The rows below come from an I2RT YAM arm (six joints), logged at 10 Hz.
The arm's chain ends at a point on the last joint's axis. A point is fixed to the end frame.
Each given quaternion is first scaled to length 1.
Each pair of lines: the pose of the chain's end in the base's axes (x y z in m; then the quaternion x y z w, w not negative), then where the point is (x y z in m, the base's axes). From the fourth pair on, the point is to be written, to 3 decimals.
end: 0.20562 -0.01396 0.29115 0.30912 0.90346 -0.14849 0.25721
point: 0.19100 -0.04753 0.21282
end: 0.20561 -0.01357 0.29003 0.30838 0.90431 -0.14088 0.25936
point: 0.19182 -0.04627 0.21118
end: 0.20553 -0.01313 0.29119 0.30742 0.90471 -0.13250 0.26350
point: 0.19295 -0.04496 0.21179
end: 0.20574 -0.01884 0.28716 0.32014 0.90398 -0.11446 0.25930
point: 0.193 -0.047 0.206
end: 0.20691 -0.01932 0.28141 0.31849 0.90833 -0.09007 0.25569
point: 0.195 -0.044 0.199
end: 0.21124 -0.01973 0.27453 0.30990 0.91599 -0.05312 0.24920
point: 0.201 -0.039 0.191
